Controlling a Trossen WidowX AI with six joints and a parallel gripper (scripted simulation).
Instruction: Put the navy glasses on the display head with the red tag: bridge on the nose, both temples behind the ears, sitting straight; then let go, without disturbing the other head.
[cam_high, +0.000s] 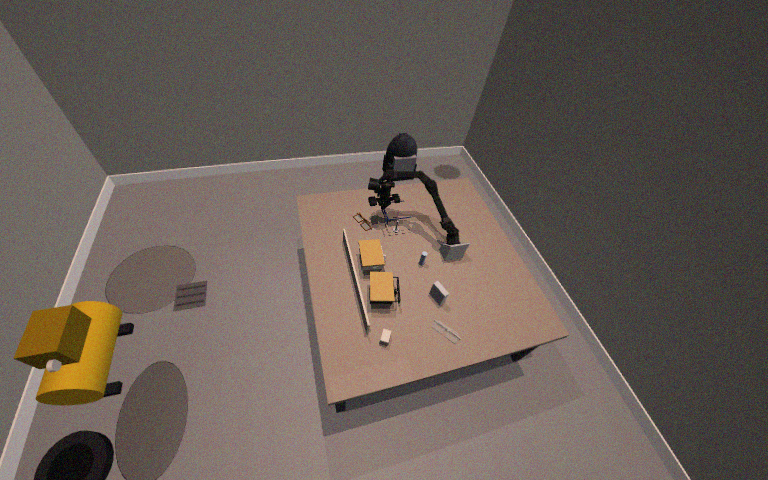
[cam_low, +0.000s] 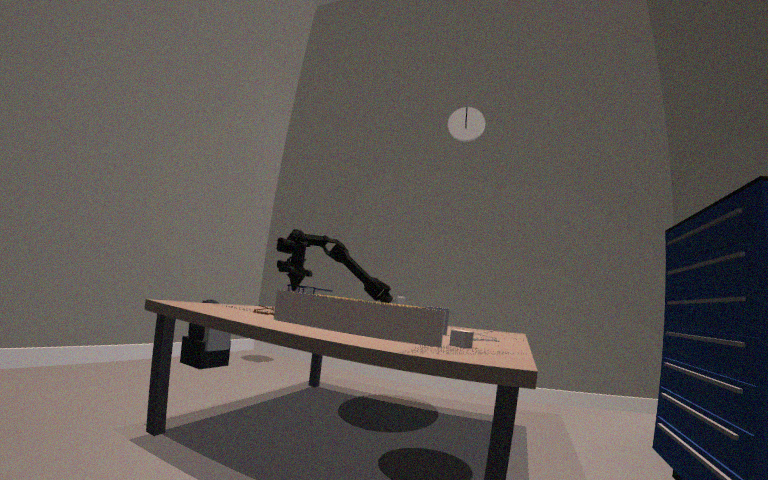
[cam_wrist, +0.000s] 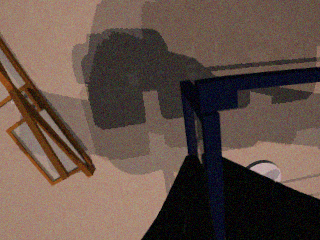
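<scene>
My gripper tip is 160 mm past the small blue cylinder, 360 mm to the right of it and 60 mm above it. Round my gripper tip: grey box 170 mm behind, 600 mm to the left, 50 mm below; long grey board 250 mm ahead, 420 mm to the left, 50 mm below; upright peg 80 mm behind, 90 mm to the left, 80 mm below.
</scene>
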